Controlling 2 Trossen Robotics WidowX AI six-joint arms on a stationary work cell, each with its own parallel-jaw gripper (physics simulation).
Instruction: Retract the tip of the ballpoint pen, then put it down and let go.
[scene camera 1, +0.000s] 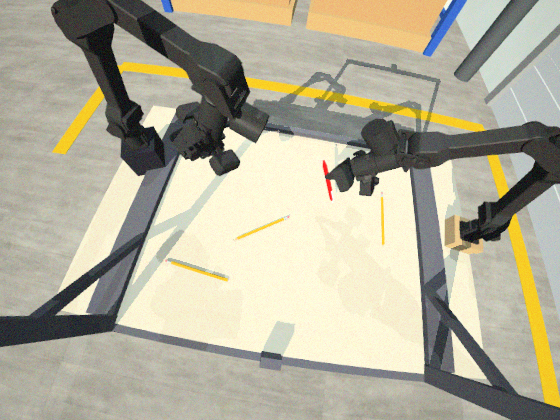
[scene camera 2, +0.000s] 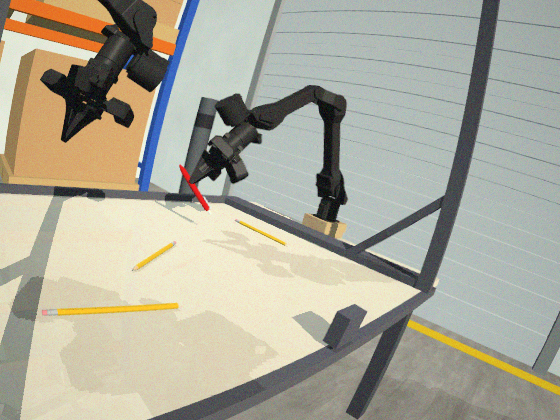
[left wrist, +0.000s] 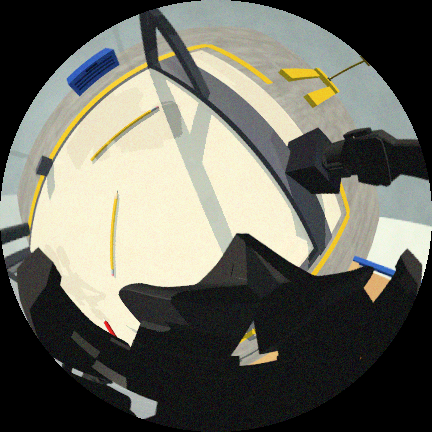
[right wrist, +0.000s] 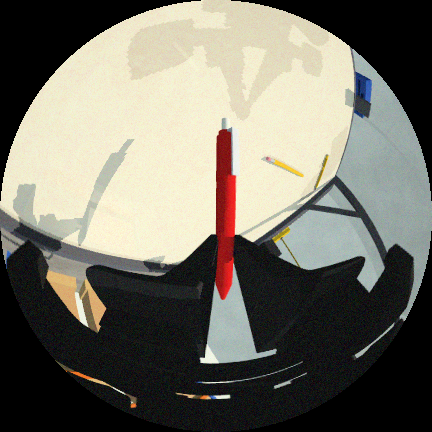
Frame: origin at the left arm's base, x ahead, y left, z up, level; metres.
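Where they show: left gripper, fingertip midpoint: (scene camera 1: 202, 157) (scene camera 2: 63, 141) (left wrist: 240, 238); right gripper, fingertip midpoint: (scene camera 1: 326, 177) (scene camera 2: 189, 183) (right wrist: 224, 240); left arm's base at its link origin: (scene camera 1: 137, 141) (left wrist: 330, 159); right arm's base at its link origin: (scene camera 1: 468, 232) (scene camera 2: 326, 218).
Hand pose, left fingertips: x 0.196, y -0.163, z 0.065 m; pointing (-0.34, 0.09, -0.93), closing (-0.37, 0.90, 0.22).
Note:
Each offset is from my left fingertips to the top centre of the thing. Level surfaces: height alone.
The red ballpoint pen (scene camera 1: 329, 188) (scene camera 2: 200, 196) (right wrist: 225, 200) is held tilted above the table {dz -0.172 m} (scene camera 1: 310, 280), its white button end lower and its pointed end up. The button sticks out; no nib shows at the red cone. Part of the pen (left wrist: 109, 328) also shows in the left wrist view. My right gripper (scene camera 1: 330, 176) (scene camera 2: 191, 182) (right wrist: 224, 240) is shut on the pen's barrel, nearer the pointed end. My left gripper (scene camera 2: 65, 139) (left wrist: 240, 238) is shut and empty, high at the left of the scene camera 2 view and well apart from the pen.
Yellow pencils lie apart on the table: one {dz -0.165, dx +0.511, dy -0.230 m} (scene camera 1: 382, 218) (scene camera 2: 260, 232) near the right edge in scene camera 1, one {dz -0.163, dx +0.115, dy -0.168 m} (scene camera 1: 262, 228) (scene camera 2: 154, 256) (left wrist: 114, 235) in the middle, one {dz -0.165, dx -0.093, dy -0.245 m} (scene camera 1: 197, 270) (scene camera 2: 110, 309) at the lower left. A dark block {dz -0.114, dx +0.053, dy -0.512 m} (scene camera 1: 271, 360) (scene camera 2: 345, 326) sits on the front rail.

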